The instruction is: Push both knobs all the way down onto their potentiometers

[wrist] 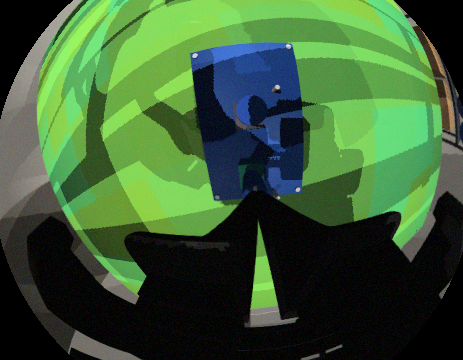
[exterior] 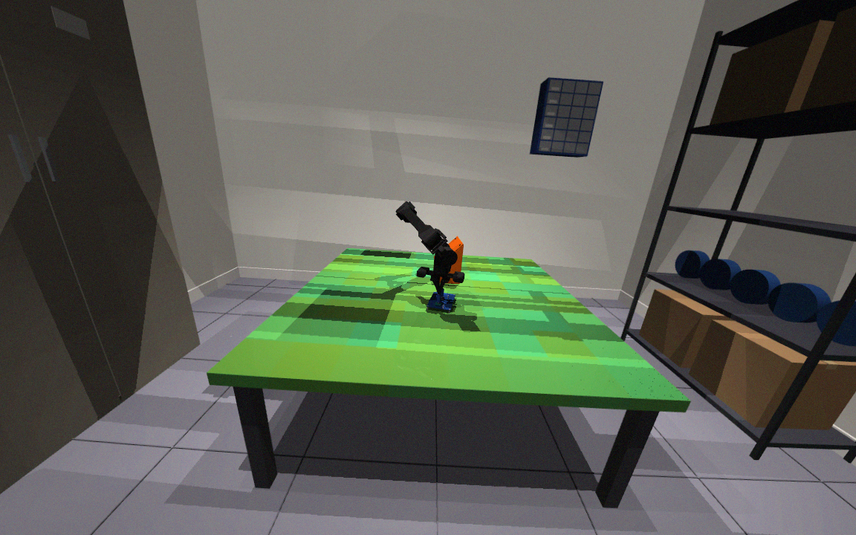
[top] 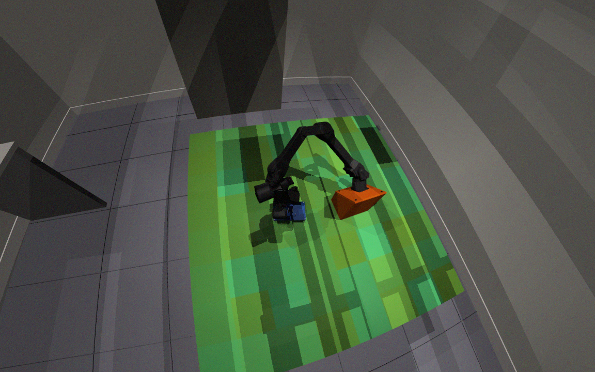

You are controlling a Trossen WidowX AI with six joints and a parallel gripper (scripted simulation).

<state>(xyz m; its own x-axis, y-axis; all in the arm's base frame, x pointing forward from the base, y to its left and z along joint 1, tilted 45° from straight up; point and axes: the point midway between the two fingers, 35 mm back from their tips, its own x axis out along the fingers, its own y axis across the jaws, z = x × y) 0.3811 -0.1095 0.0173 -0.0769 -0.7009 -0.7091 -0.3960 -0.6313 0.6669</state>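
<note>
Now: the blue knob 50 mm behind my gripper tip, 20 mm to the left of it and 20 mm below it.
</note>
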